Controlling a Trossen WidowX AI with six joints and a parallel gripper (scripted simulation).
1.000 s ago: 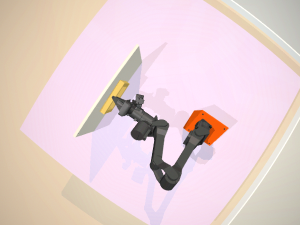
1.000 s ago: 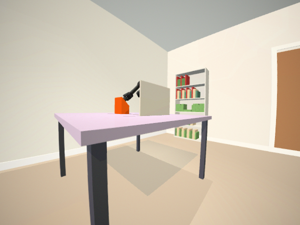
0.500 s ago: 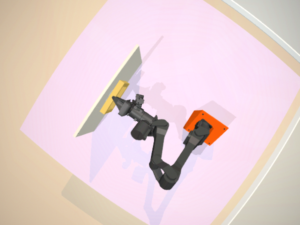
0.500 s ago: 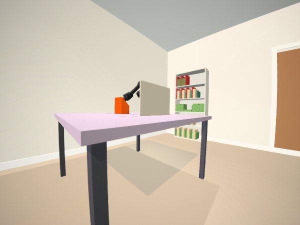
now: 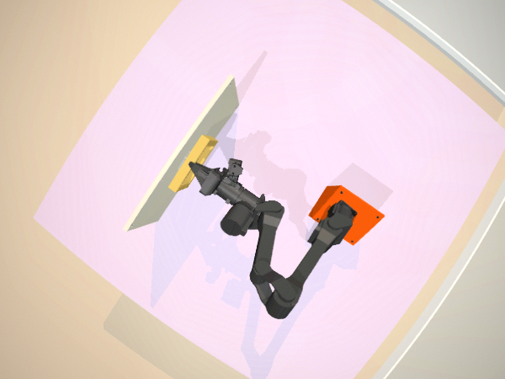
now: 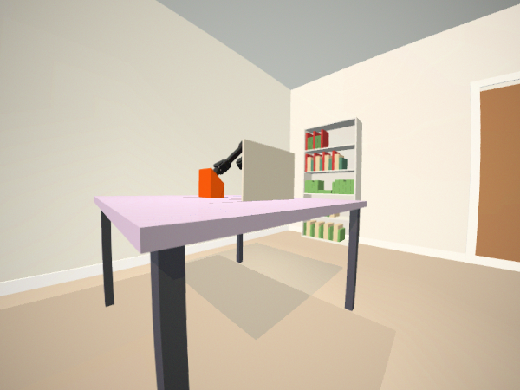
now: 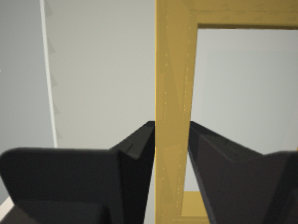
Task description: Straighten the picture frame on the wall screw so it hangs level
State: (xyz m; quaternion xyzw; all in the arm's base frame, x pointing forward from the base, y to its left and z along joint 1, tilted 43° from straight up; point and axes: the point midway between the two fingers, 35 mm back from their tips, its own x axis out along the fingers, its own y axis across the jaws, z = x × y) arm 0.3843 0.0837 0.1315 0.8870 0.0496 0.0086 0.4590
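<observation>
The picture frame lies 6 cm below my gripper tip and 1 cm ahead of it. Round my gripper tip: wall panel 7 cm below, 2 cm ahead.
</observation>
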